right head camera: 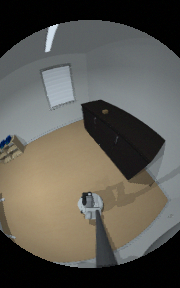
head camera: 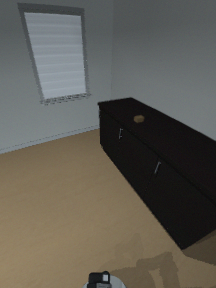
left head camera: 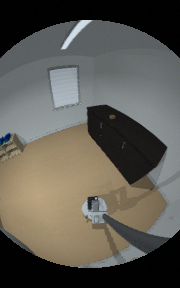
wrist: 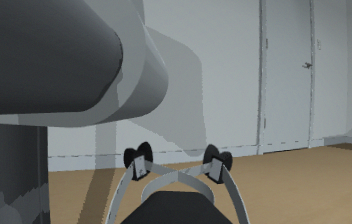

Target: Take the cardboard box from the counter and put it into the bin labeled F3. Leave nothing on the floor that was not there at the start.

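Places are measured from the robot's base along level axes (x left, y up, z ahead), in millimetres.
Where they show: gripper, fingertip midpoint: (right head camera: 84, 213) (left head camera: 89, 217) (wrist: 177, 155).
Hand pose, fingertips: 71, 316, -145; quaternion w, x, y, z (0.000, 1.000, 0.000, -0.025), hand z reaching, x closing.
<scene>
After its pixels a point has its place, as x, y, z.
The small brown cardboard box (head camera: 139, 119) @(-302, 918, 1337) (left head camera: 112, 117) @(-307, 905, 1336) (right head camera: 105, 111) @(-312, 915, 1343) sits on top of the long black counter (head camera: 172, 137) @(-572, 882, 1070) (left head camera: 140, 131) @(-739, 882, 996) (right head camera: 137, 125) @(-780, 882, 980), towards its far end and near the front edge. My gripper (wrist: 177, 155) @(72, 316, -145) is open, with its two dark fingertips wide apart and no object between them in the wrist view. It is well away from the box, and the box does not show in the wrist view. A bin labeled F3 cannot be made out in these views.
A wooden shelf rack (left head camera: 19, 144) @(2420, 177, 1281) (right head camera: 19, 143) @(2444, 226, 1327) with blue things stands at the left wall. A window (head camera: 57, 55) @(862, 1468, 2397) is in the wall beyond the counter. A closed door (wrist: 287, 75) @(1065, 738, -2024) shows in the wrist view. A dark edge lies at the lower left of the left head camera view.
</scene>
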